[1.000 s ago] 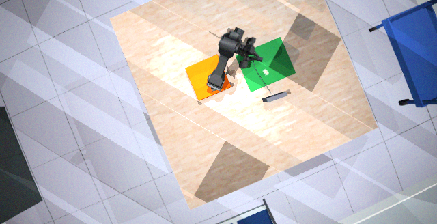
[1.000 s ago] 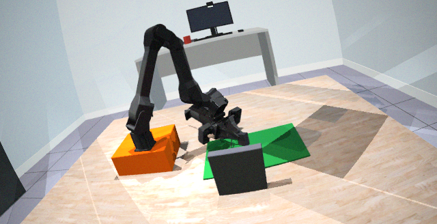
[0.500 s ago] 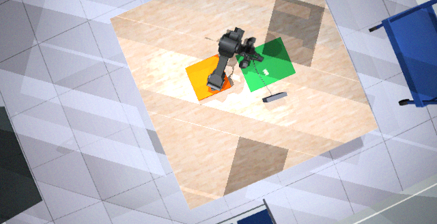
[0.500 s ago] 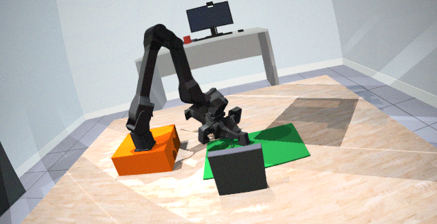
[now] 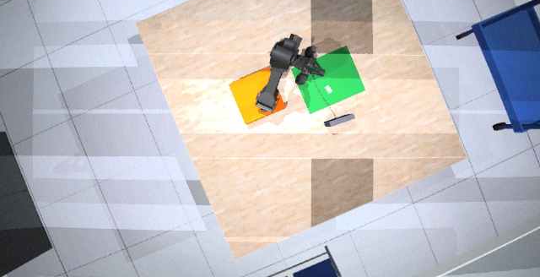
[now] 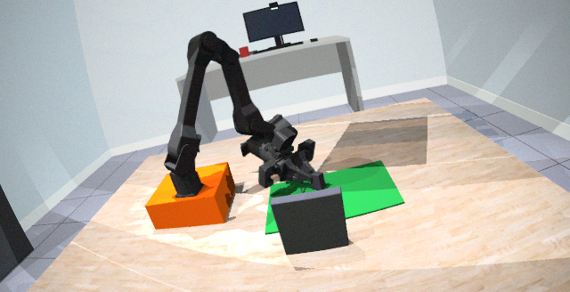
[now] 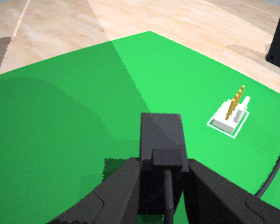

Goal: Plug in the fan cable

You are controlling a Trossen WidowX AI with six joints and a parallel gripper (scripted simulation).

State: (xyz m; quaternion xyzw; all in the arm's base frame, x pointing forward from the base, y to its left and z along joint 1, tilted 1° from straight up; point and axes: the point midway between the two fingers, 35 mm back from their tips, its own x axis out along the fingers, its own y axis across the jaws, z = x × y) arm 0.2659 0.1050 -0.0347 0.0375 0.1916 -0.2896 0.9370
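The black plug is 1 cm below my gripper tip and 1 cm ahead of it. The rest, counted from my gripper tip: dark square fan: 24 cm to the right, 3 cm above, 2 cm ahead; green board: 5 cm below, 4 cm to the right, 4 cm ahead.
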